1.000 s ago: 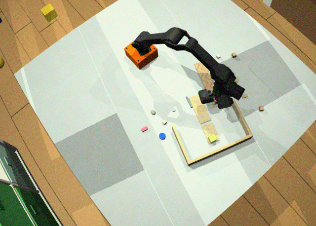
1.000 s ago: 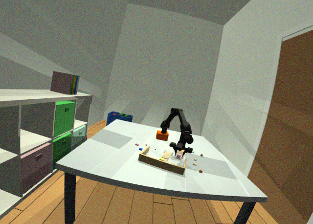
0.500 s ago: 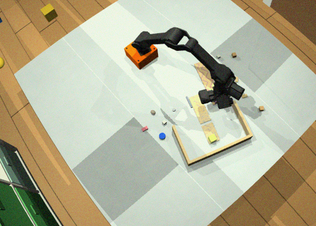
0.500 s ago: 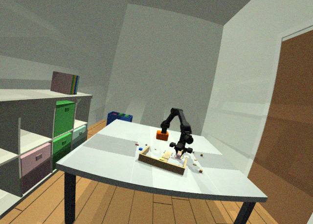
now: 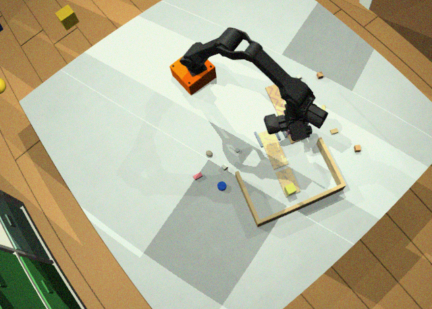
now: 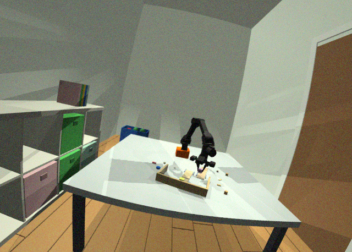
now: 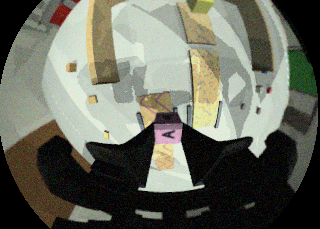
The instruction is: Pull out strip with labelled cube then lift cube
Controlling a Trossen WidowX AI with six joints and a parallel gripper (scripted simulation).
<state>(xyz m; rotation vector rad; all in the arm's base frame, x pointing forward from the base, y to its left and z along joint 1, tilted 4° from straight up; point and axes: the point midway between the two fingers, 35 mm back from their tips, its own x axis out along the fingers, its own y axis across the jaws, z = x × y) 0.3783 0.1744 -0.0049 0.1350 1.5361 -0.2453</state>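
Right now the zigzag strip is 80 mm behind my gripper tip, 30 mm to the left of it and 30 mm below it. Round my gripper tip: labelled pink cube (10 mm above); pebble (70 mm behind, 290 mm to the right, 30 mm below); blue disc (50 mm ahead, 300 mm to the right, 30 mm below).
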